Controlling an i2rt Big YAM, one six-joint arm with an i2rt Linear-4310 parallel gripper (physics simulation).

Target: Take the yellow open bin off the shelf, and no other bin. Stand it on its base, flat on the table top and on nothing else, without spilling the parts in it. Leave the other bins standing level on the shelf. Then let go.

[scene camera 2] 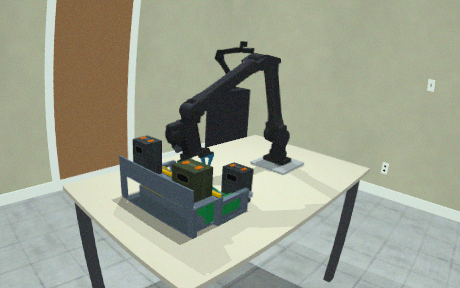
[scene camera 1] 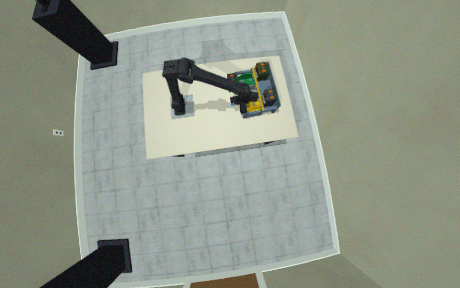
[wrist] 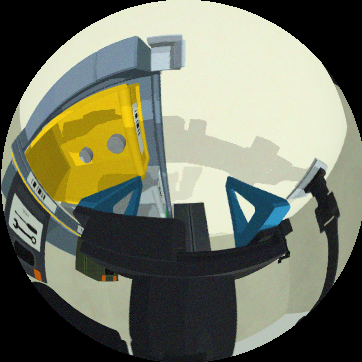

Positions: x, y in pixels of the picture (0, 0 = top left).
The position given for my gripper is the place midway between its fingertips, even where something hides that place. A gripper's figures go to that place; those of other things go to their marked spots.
Labels:
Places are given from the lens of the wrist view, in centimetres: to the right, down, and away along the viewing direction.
my gripper (wrist: 183, 180): 0, 0, 13
yellow open bin (wrist: 53, 155): -21, -4, 10
olive box (wrist: 85, 265): -21, 18, 13
The marked spots on the yellow open bin and the olive box are 23 cm apart.

